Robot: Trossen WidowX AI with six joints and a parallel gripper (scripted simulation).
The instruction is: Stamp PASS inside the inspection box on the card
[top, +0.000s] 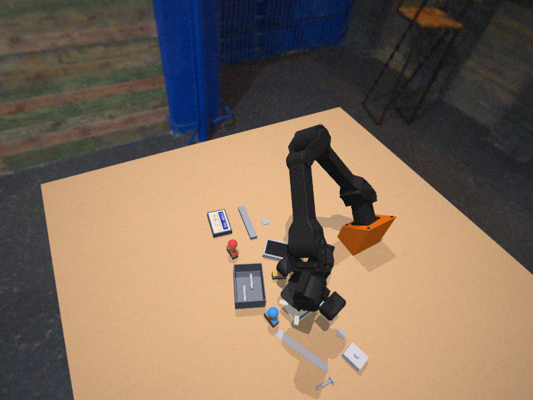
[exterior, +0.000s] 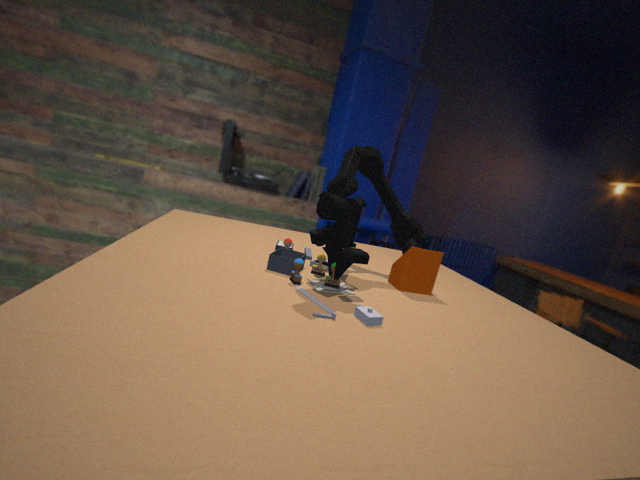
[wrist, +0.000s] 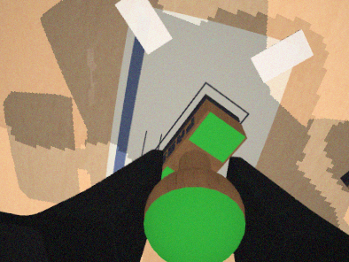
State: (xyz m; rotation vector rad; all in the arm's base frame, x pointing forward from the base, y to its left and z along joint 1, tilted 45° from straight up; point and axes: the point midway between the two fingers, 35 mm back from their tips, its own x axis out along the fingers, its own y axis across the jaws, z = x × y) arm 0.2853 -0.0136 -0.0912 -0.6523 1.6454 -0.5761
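Right now the white card is 3 cm below my gripper tip. From my gripper tip the other things lie so: green-knobbed pass stamp: right at my gripper tip; then yellow stamp: 10 cm to the right, 1 cm below; then blue stamp: 10 cm ahead, 1 cm to the right, 1 cm below.
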